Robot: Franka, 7 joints.
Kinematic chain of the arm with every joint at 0, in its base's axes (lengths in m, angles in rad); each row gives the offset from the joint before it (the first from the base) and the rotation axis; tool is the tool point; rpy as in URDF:
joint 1: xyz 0 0 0.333 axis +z
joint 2: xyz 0 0 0 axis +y
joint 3: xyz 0 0 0.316 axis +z
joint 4: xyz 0.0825 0 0 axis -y
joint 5: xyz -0.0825 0 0.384 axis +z
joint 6: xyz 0 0 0 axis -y
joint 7: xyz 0.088 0 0 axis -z
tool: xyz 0 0 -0.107 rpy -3.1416 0 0
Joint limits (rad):
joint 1: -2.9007..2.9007
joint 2: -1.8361..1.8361
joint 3: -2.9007..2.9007
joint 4: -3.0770..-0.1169
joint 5: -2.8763..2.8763
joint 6: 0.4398..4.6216
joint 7: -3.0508..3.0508
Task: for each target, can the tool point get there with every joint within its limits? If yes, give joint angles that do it. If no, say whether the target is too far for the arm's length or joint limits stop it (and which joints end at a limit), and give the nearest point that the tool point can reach.
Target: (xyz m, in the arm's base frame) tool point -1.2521 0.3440 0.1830
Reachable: no: too far | nearest point -0.8218 0.2258 0.2346 | short by 0.449 m
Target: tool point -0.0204 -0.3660 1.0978
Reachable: yes | joints -2.2916 0.3655 1.3964 -0.4125 -1.7845 2.7776 2.5930
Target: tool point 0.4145 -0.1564 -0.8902
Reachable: no: too far | nearest point 0.3391 -0.1279 -0.3548 | short by 0.541 m
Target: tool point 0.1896 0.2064 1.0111
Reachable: yes | joints 2.0119 -0.7604 -0.4678 -1.5600 -0.7579 2.5964 -0.3746
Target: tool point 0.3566 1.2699 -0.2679
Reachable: no: too far | nearest point 0.2111 0.7516 -0.0227 | short by 0.592 m
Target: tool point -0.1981 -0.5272 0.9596
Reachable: yes | joints -1.7978 0.4803 -0.0630 -0.3983 -1.4586 1.9924 -0.5498
